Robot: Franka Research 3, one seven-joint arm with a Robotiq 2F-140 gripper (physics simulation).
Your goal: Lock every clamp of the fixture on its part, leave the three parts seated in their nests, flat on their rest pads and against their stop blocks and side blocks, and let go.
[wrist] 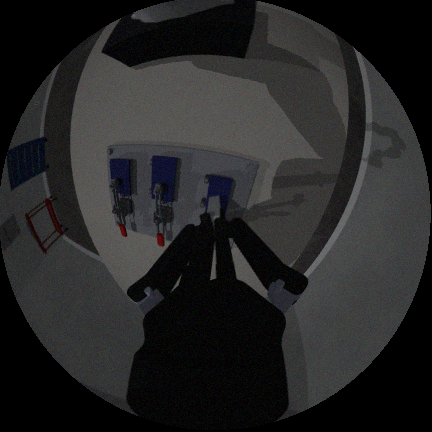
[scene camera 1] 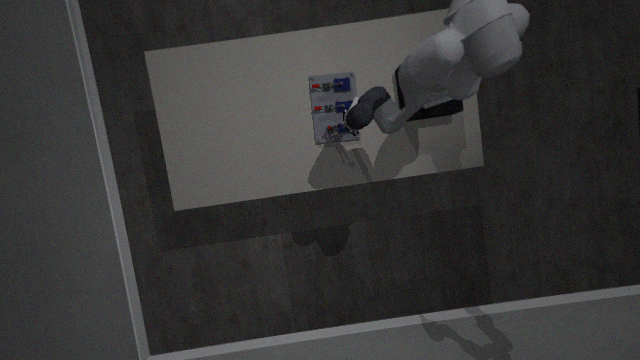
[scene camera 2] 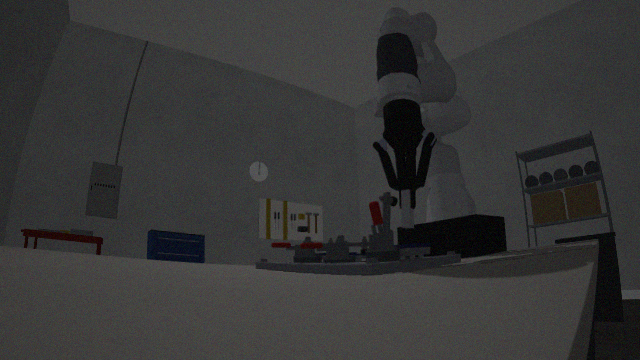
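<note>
The grey fixture plate carries three blue parts, the first, the middle one and the third. The first clamp's red handle and the middle clamp's red handle lie low, their arms over their parts. The third clamp's red handle stands steeply, its arm raised. My gripper is shut and empty, above the third part, beside the raised arm. It hides the third clamp in the wrist view. Exact seating is too dark to tell.
The pale table top bears the fixture. The black base block stands behind it, on the robot's side. A blue cabinet and a red bench stand in the background.
</note>
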